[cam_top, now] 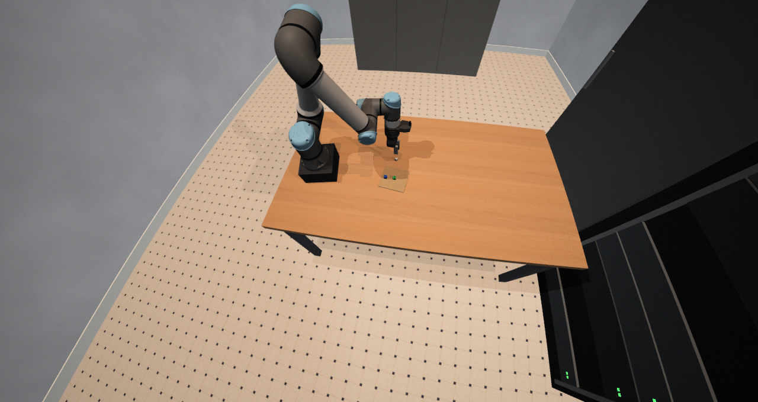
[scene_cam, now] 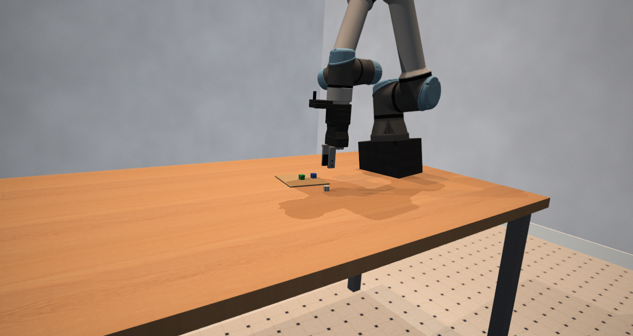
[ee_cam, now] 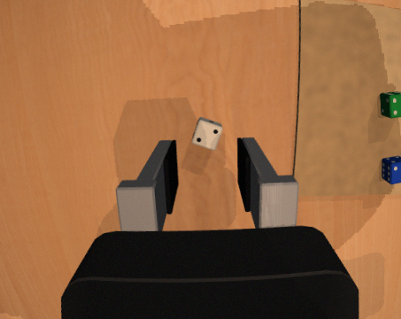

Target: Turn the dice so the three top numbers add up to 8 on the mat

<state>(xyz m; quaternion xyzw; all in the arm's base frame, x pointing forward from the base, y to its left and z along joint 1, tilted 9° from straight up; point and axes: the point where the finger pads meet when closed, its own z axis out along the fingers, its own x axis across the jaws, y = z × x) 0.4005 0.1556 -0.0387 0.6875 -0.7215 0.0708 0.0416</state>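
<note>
My hand is 90 mm above the white die. From my hand the other things lie so: green die: 130 mm to the right, 80 mm below, 10 mm ahead; mat: 130 mm to the right, 90 mm below, 10 mm ahead; blue die: 140 mm to the right, 80 mm below, 40 mm behind.
</note>
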